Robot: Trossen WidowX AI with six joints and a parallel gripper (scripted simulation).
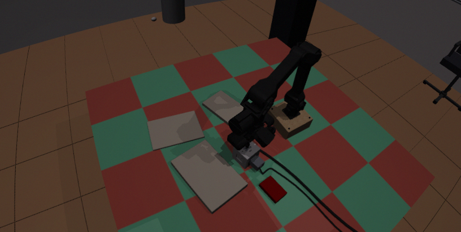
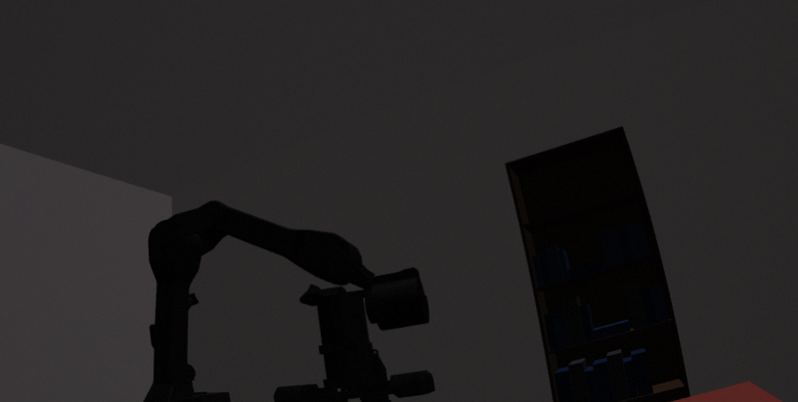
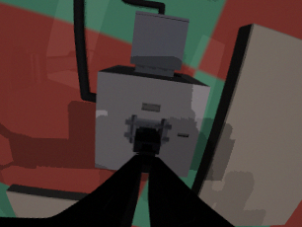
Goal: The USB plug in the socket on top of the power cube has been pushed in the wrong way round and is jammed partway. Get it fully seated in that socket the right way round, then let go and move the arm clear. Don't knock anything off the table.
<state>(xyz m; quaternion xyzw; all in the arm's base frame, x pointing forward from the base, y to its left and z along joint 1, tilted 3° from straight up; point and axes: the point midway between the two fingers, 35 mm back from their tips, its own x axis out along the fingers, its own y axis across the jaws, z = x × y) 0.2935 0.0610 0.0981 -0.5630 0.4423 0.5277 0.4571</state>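
The dark USB plug is 10 mm below my gripper tip. Also, from my gripper tip: red block (10 mm behind, 180 mm to the left, 100 mm below).
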